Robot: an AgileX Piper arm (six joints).
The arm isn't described. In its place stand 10 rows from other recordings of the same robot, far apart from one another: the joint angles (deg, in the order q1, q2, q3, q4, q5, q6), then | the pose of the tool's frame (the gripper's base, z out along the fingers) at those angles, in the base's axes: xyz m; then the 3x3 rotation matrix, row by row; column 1 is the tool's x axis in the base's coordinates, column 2 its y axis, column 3 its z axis.
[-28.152, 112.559, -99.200, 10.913, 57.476, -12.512] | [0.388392 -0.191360 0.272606], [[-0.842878 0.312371 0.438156], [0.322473 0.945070 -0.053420], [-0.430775 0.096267 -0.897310]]
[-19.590, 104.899, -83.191, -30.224, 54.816, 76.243] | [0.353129 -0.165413 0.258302], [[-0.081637 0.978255 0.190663], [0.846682 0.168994 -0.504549], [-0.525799 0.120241 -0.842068]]
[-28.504, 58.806, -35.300, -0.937, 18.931, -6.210] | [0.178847 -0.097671 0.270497], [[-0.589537 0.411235 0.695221], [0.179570 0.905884 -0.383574], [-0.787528 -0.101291 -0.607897]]
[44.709, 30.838, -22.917, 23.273, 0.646, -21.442] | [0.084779 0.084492 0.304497], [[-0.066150 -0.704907 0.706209], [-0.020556 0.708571 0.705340], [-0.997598 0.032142 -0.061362]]
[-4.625, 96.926, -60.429, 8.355, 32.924, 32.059] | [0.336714 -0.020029 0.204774], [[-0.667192 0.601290 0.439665], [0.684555 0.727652 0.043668], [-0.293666 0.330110 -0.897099]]
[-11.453, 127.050, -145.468, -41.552, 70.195, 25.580] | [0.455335 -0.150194 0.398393], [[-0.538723 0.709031 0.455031], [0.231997 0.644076 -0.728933], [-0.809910 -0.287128 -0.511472]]
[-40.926, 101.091, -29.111, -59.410, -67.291, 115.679] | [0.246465 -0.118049 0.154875], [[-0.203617 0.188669 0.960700], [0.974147 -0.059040 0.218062], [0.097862 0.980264 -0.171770]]
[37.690, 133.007, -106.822, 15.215, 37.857, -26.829] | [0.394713 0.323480 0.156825], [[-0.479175 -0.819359 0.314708], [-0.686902 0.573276 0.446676], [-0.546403 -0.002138 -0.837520]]
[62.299, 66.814, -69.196, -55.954, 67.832, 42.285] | [0.159571 0.153712 0.409420], [[-0.401958 -0.237603 0.884293], [-0.452833 0.890964 0.033559], [-0.795847 -0.386948 -0.465725]]
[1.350, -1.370, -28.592, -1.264, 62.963, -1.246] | [-0.009956 -0.002023 0.273834], [[-0.468891 -0.021119 0.883004], [-0.042824 0.999082 0.001155], [-0.882217 -0.037272 -0.469365]]
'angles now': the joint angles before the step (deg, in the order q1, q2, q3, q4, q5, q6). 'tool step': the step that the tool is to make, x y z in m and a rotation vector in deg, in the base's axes. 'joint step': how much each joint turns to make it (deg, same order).
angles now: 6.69, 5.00, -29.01, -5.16, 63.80, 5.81
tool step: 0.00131, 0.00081, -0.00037, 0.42, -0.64, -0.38
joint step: -0.70, 0.00, 0.34, 0.47, -1.03, -0.03
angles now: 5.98, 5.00, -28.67, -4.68, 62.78, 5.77
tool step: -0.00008, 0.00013, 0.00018, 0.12, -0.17, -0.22
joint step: -0.28, -0.05, 0.00, 0.12, -0.12, 0.01
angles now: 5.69, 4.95, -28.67, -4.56, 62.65, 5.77
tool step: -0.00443, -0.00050, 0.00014, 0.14, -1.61, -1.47
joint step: -1.47, -1.61, 0.00, 0.00, 0.00, 0.00
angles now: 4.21, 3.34, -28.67, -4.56, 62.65, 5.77
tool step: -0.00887, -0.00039, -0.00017, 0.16, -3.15, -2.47
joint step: -2.47, -3.22, -0.01, 0.00, 0.07, 0.00
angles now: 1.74, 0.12, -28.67, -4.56, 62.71, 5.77
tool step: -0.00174, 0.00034, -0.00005, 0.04, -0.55, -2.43
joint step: -2.45, -0.55, 0.00, 0.04, 0.00, 0.00
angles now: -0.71, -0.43, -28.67, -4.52, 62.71, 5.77
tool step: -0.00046, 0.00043, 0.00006, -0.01, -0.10, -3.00
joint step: -3.01, -0.06, 0.00, 0.00, -0.04, -0.01
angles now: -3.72, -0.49, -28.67, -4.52, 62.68, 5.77
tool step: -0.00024, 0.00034, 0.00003, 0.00, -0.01, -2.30
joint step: -2.30, 0.00, -0.01, 0.00, 0.00, 0.00
